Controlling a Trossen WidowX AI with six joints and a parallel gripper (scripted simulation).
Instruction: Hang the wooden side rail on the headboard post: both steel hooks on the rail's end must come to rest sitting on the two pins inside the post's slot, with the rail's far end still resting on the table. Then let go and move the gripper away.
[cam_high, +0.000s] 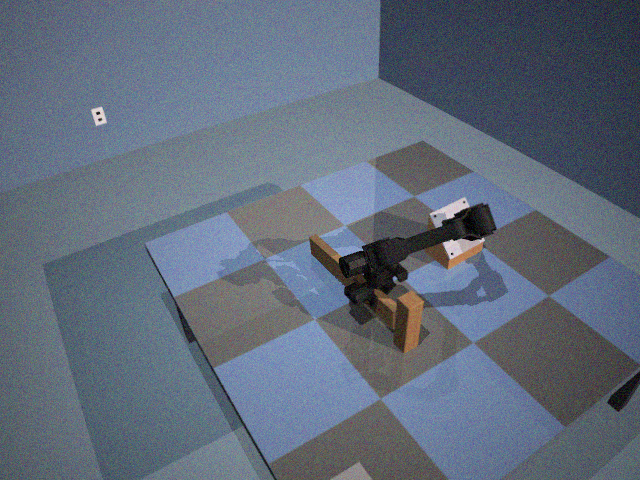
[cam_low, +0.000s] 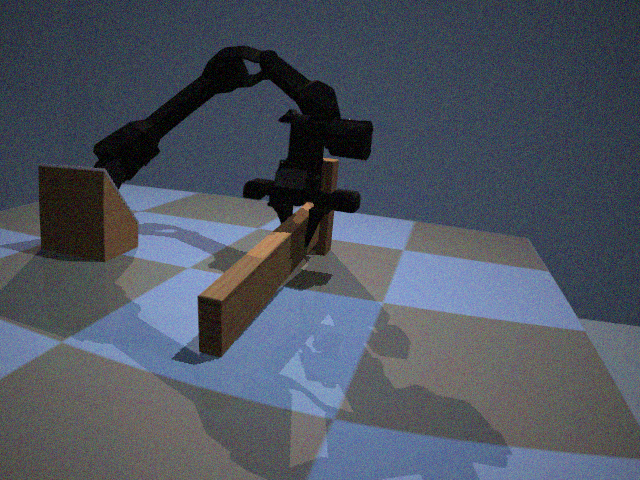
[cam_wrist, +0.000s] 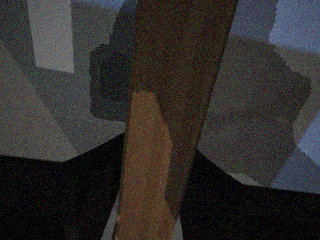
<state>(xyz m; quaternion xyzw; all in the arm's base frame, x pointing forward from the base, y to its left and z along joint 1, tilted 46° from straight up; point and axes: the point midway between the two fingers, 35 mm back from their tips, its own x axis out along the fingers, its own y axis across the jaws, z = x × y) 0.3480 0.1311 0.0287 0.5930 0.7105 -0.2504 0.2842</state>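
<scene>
Now: the headboard post 10 mm behind my gripper tip, 140 mm to the left of it and 40 mm above it.
</scene>
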